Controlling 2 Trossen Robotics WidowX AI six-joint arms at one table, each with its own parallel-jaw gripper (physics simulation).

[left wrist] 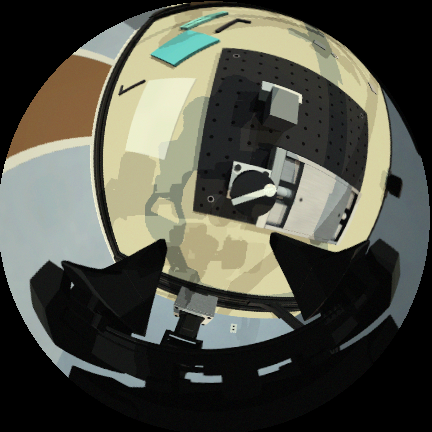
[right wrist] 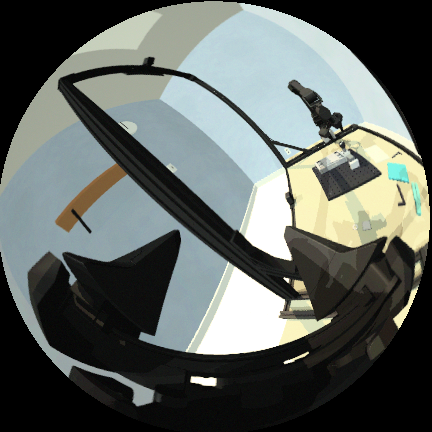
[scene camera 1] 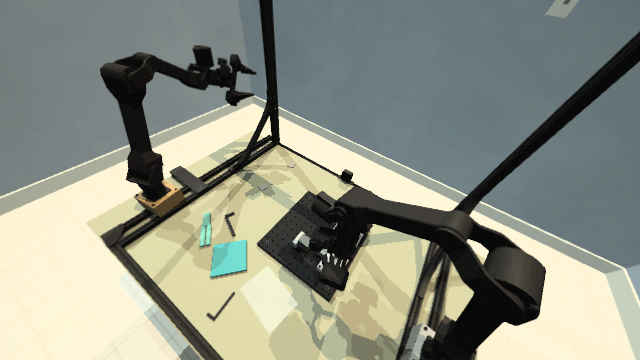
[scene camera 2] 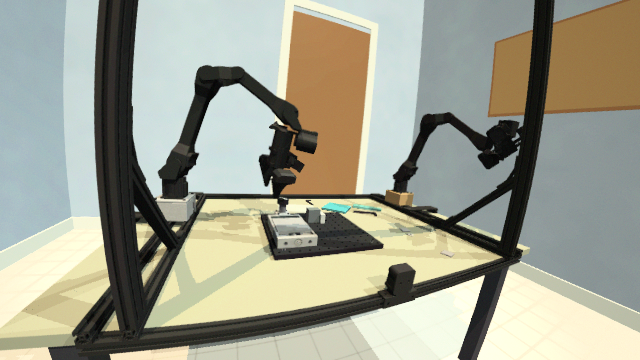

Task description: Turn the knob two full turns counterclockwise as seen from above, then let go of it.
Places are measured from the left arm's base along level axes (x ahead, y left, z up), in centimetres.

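Pixels of known places: left gripper, fingertip midpoint: (left wrist: 218,241) (right wrist: 338,136) (scene camera 2: 270,192); right gripper, fingertip midpoint: (right wrist: 234,233) (scene camera 1: 255,83) (scene camera 2: 510,146); left arm's base, link origin: (left wrist: 190,316) (scene camera 1: 436,358) (scene camera 2: 174,196); right arm's base, link origin: (scene camera 1: 156,192) (scene camera 2: 399,191).
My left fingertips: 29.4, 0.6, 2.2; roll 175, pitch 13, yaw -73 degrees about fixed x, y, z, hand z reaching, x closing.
Ahead of a thing's pixels: the offset from my left fingertips to its middle, as dx, dy, dz. "*": to the spot under its first point. Level surfaces: height alone.
The round black knob {+4.1, -1.5, -2.4} (left wrist: 252,181) (scene camera 2: 283,202) has a pale pointer line across its top. It sits at the end of a silver stage {+5.2, -12.5, -7.5} (left wrist: 322,202) (scene camera 2: 306,241), on the black perforated board {dz -9.0} (left wrist: 240,67) (scene camera 2: 352,236) (scene camera 1: 287,222). In scene camera 1 my left arm hides the knob. My left gripper (left wrist: 218,241) (scene camera 2: 273,189) is open, with nothing between its widely parted fingers. It points down above the knob, and a gap shows between them in the left wrist view. My right gripper (scene camera 1: 254,83) (right wrist: 234,233) is open and empty, raised high and far from the knob.
A grey block {* +13.8, -2.5, -4.6} (left wrist: 284,106) (scene camera 2: 313,215) stands on the board near the knob. A teal square {* +29.5, +16.9, -9.3} (scene camera 1: 229,258) (left wrist: 186,47), a teal tool {+44.6, +16.1, -9.7} (scene camera 1: 205,230) and black L-shaped keys {+20.5, +25.6, -10.0} (scene camera 1: 221,306) {+39.8, +8.6, -9.9} (scene camera 1: 230,224) lie beside the board. A black frame with upright posts surrounds the table.
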